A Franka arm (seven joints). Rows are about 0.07 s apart.
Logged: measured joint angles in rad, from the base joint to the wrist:
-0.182 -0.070 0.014 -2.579 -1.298 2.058 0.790
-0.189 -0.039 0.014 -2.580 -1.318 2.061 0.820
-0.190 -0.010 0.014 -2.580 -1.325 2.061 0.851
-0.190 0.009 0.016 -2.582 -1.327 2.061 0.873
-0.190 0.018 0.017 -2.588 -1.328 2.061 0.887
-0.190 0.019 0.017 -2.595 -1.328 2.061 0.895
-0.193 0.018 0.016 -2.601 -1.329 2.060 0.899
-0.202 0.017 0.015 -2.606 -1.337 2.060 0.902
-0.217 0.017 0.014 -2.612 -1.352 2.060 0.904
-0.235 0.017 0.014 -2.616 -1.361 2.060 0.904
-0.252 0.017 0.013 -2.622 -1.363 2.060 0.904
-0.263 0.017 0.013 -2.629 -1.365 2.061 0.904
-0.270 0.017 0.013 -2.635 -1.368 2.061 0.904
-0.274 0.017 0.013 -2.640 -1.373 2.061 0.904
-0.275 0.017 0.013 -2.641 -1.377 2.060 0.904
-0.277 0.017 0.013 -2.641 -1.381 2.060 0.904
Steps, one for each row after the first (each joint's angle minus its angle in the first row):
-0.007 0.031 0.000 -0.001 -0.020 0.003 0.030
-0.008 0.060 0.000 -0.001 -0.027 0.003 0.061
-0.008 0.079 0.002 -0.003 -0.029 0.003 0.083
-0.008 0.088 0.003 -0.009 -0.030 0.003 0.097
-0.008 0.089 0.003 -0.016 -0.030 0.003 0.105
-0.011 0.088 0.002 -0.022 -0.031 0.002 0.109
-0.020 0.087 0.001 -0.027 -0.039 0.002 0.112
-0.035 0.087 0.000 -0.033 -0.054 0.002 0.114
-0.053 0.087 0.000 -0.037 -0.063 0.002 0.114
-0.070 0.087 -0.001 -0.043 -0.065 0.002 0.114
-0.081 0.087 -0.001 -0.050 -0.067 0.003 0.114
-0.088 0.087 -0.001 -0.056 -0.070 0.003 0.114
-0.092 0.087 -0.001 -0.061 -0.075 0.003 0.114
-0.093 0.087 -0.001 -0.062 -0.079 0.002 0.114
-0.095 0.087 -0.001 -0.062 -0.083 0.002 0.114

